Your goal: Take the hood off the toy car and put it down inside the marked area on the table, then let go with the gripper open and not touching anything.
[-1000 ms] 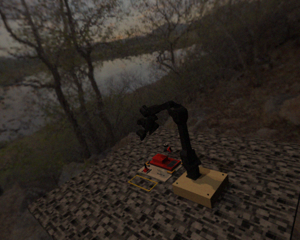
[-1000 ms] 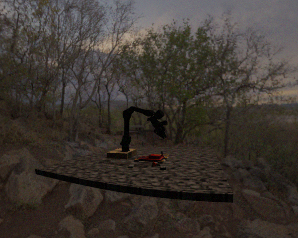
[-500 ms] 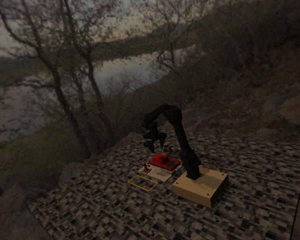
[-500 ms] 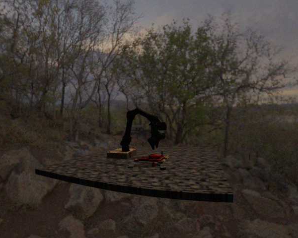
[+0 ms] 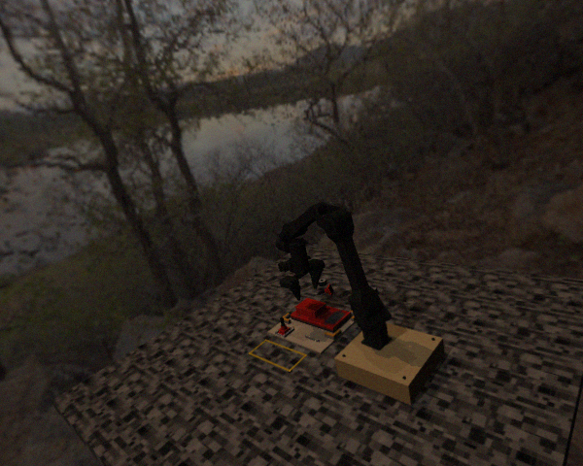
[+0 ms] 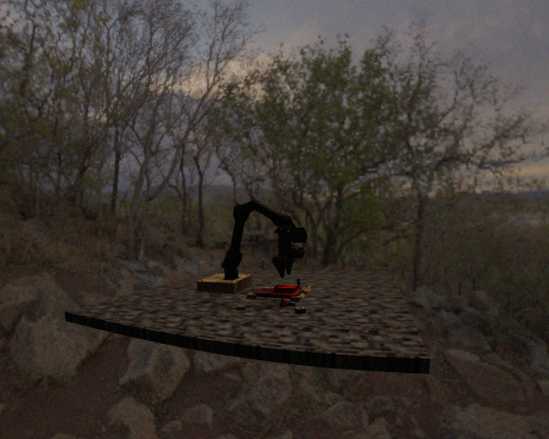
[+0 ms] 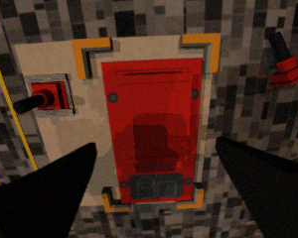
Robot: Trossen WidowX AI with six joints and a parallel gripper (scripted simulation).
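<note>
My gripper tip is 5 cm above the red hood.
</note>
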